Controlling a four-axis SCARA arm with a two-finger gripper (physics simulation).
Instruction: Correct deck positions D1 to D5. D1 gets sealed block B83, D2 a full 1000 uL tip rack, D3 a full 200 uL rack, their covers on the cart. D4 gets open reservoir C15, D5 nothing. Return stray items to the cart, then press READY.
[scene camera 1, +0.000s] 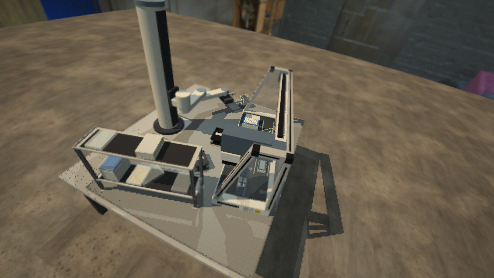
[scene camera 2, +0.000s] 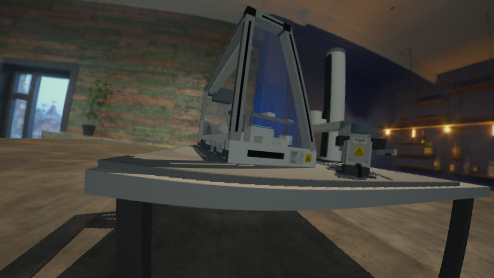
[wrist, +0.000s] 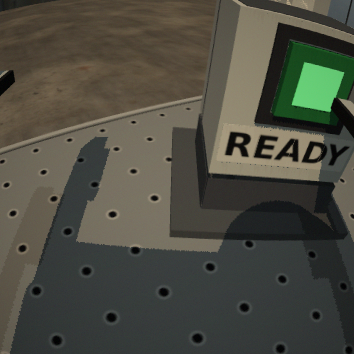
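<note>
Through the wrist camera I see the READY button box (wrist: 266, 117), and my gripper is touching it. A grey box with warning sticker (wrist: 227, 194) is there for me to see as well.
</note>
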